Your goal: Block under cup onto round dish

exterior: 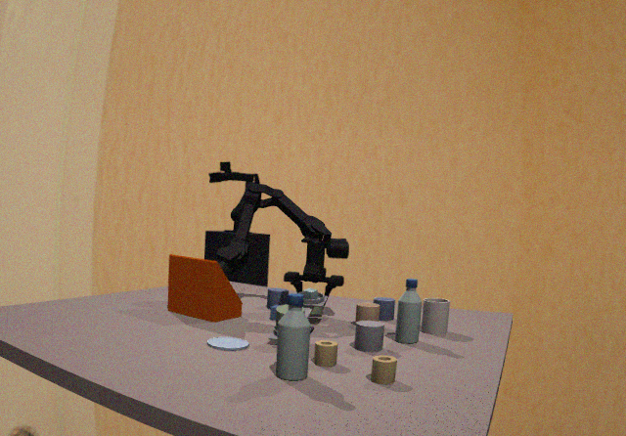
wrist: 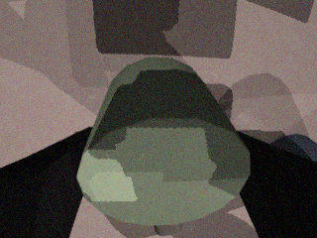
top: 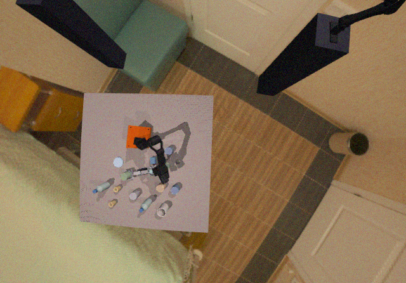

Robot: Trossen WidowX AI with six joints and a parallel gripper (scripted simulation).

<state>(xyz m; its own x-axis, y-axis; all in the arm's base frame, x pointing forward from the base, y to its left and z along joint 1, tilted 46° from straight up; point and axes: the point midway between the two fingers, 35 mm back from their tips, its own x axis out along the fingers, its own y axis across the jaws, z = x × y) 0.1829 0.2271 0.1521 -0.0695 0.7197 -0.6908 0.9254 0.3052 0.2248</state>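
Right now my gripper tip is 48 cm to the left of the pale round dish, 6 cm short of it and 3 cm above it. Round my gripper tip: balance: 22 cm to the right, 11 cm ahead.
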